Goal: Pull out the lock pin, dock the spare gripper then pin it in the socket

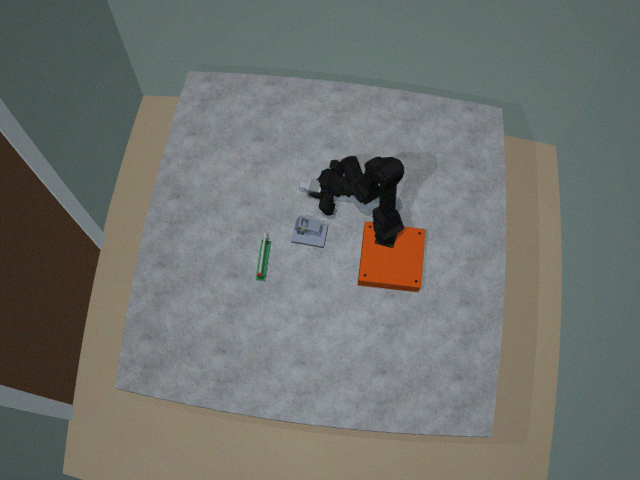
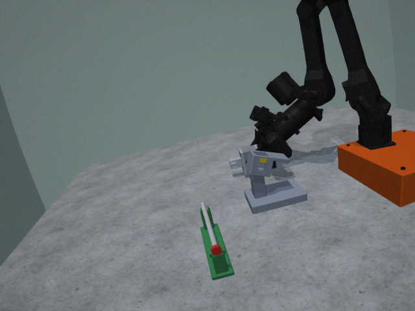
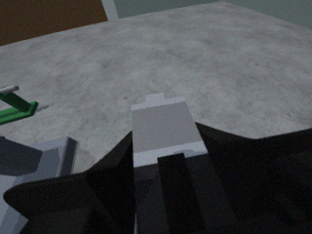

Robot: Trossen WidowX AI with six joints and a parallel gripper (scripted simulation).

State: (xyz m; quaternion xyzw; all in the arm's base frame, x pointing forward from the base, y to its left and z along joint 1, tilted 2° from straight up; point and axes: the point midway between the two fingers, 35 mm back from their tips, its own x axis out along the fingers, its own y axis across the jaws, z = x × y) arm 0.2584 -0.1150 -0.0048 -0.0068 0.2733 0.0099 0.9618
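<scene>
The grey mount lies 30 mm behind my gripper tip, 150 mm to the left of it and 10 mm above it. From my gripper tip the other things lie so: spare gripper (20 mm behind); green cradle (90 mm ahead, 280 mm to the left, 10 mm below).
</scene>
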